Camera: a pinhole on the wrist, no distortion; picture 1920 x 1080 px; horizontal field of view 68.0 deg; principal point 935.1 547.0 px. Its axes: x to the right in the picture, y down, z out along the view. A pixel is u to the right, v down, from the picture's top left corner.
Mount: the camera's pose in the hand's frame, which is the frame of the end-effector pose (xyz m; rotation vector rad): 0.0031 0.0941 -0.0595 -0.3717 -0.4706 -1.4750
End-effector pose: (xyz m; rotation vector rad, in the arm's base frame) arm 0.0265 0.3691 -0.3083 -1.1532 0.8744 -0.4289
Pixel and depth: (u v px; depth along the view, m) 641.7 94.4 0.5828
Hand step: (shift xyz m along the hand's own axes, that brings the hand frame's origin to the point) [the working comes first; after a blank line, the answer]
In the camera's frame: -0.1201 -0.1853 0.5828

-0.2292 0.4834 0.3682
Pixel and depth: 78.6 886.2 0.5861
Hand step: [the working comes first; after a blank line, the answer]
In the camera's frame: -0.3527 0.1397 0.5861

0.0865 0.7061 0.2660
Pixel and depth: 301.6 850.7 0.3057
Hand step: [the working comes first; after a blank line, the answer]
In the camera's frame: -0.1361 0.0652 0.3057

0.0407 0.3718 0.1347
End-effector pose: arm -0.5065 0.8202 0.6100 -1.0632 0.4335 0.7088
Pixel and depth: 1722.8 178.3 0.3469
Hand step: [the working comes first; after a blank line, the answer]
In the camera's frame: 0.1920 -0.0899 0.3469

-0.1058 0.1017 0.3321
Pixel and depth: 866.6 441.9 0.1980
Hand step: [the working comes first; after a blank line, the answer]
In the camera's frame: -0.0095 -0.0146 0.1980

-0.0266 0.2028 0.1042
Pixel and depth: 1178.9 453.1 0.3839
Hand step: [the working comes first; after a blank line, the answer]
In the camera's frame: 0.0658 -0.0253 0.3839

-0.0485 0.2331 0.3016
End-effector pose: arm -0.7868 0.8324 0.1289 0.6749 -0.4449 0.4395
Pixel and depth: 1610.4 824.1 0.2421
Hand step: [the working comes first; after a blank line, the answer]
In the camera's frame: 0.1149 0.0471 0.2421

0.0359 0.1232 0.2090
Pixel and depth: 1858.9 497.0 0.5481
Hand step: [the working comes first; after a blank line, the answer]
In the camera's frame: 0.3558 -0.0193 0.5481

-0.0448 0.0696 0.5920
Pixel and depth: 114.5 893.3 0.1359
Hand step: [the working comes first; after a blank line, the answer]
In the camera's frame: -0.0784 0.0331 0.1359

0.0232 0.2331 0.0178
